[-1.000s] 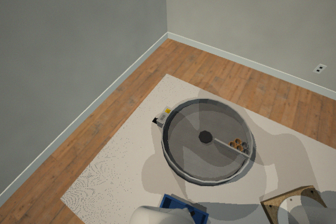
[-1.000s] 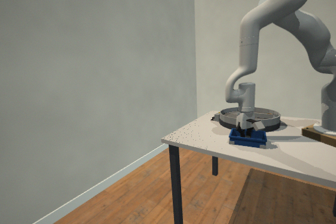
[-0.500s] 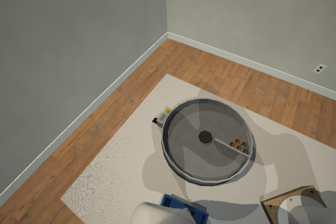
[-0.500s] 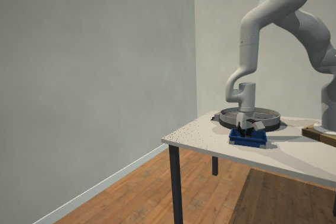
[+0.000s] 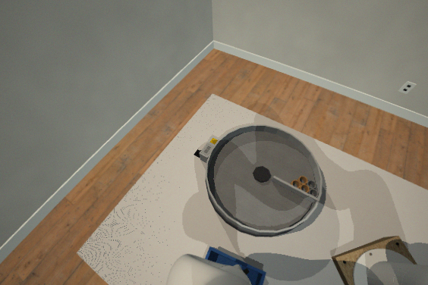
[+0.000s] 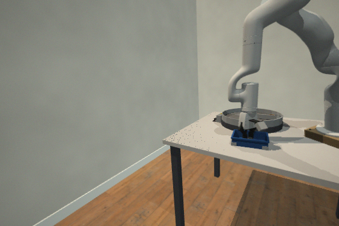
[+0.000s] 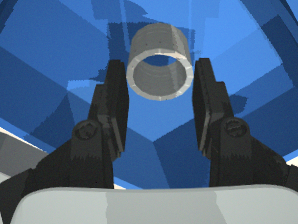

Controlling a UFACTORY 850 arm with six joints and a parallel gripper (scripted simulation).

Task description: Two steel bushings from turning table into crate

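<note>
My hand is 1 cm past the blue crate, 1 cm to the right of it and 1 cm above it. Round my hand: grey turning table 2 cm ahead, 37 cm to the right, 2 cm above.
</note>
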